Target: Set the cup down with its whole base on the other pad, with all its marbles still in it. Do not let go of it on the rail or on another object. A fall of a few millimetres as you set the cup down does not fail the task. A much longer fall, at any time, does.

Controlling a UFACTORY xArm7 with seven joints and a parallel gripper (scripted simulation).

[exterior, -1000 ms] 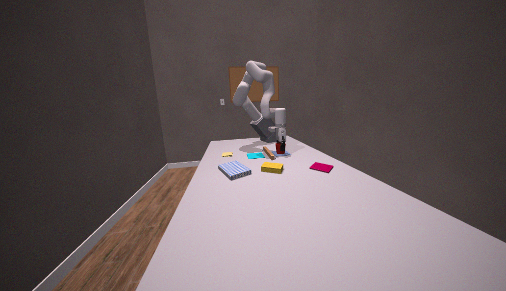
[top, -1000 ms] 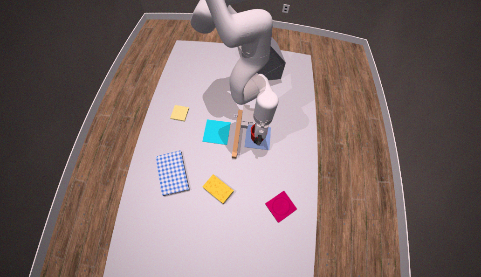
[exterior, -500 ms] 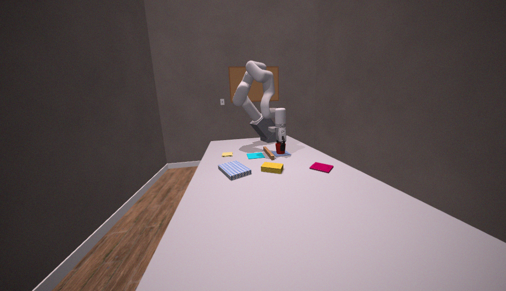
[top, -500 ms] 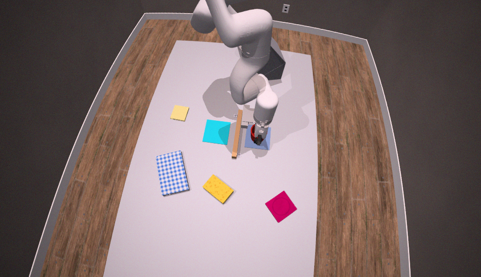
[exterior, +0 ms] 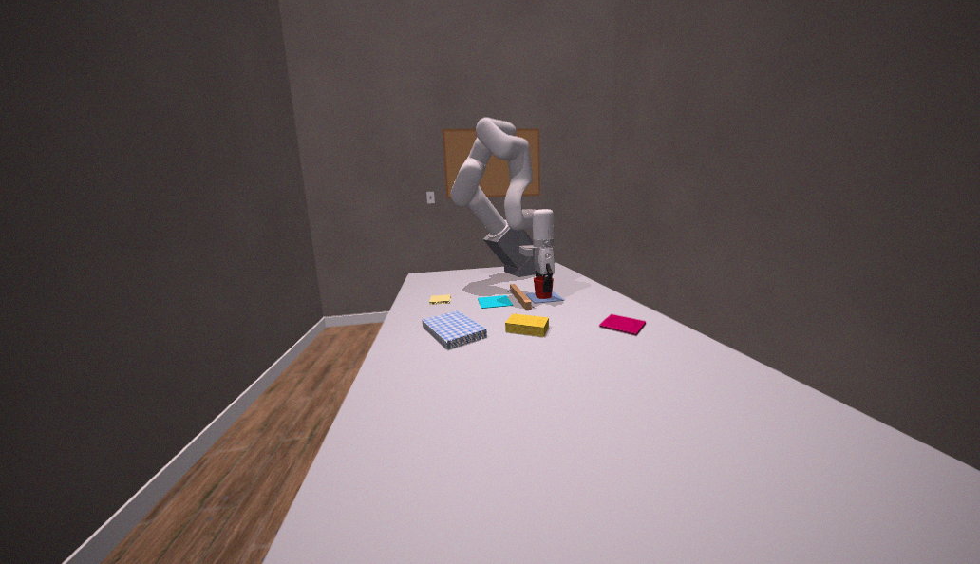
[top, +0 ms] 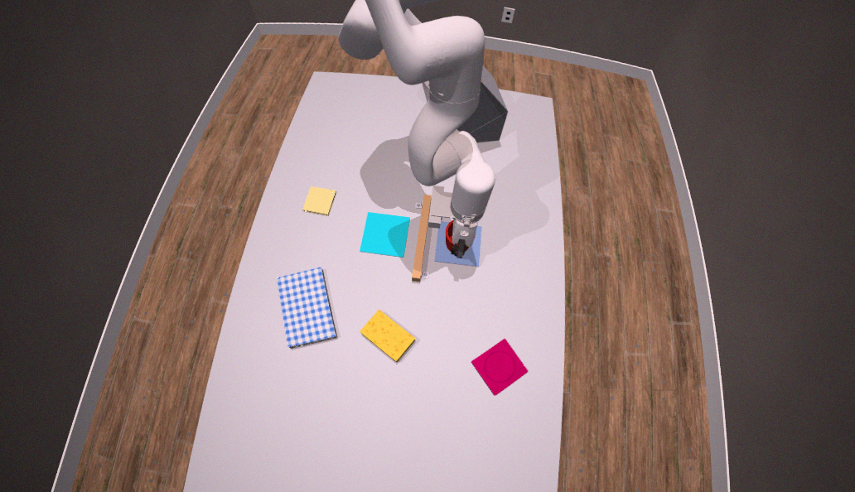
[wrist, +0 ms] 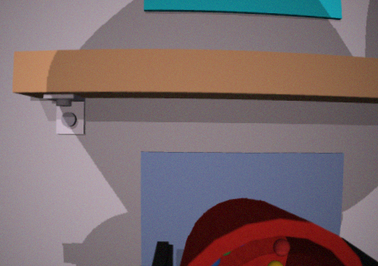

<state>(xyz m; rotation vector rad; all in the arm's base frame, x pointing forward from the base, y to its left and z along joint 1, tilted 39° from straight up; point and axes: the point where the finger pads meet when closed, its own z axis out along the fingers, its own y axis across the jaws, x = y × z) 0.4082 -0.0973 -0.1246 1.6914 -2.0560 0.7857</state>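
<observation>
Right now my hand is 5 cm above the light blue pad. From my hand the other things lie so: wooden rail: 2 cm behind, 9 cm to the right, 4 cm below; cyan pad: 4 cm behind, 18 cm to the right, 5 cm below; red cup: 2 cm below.
</observation>
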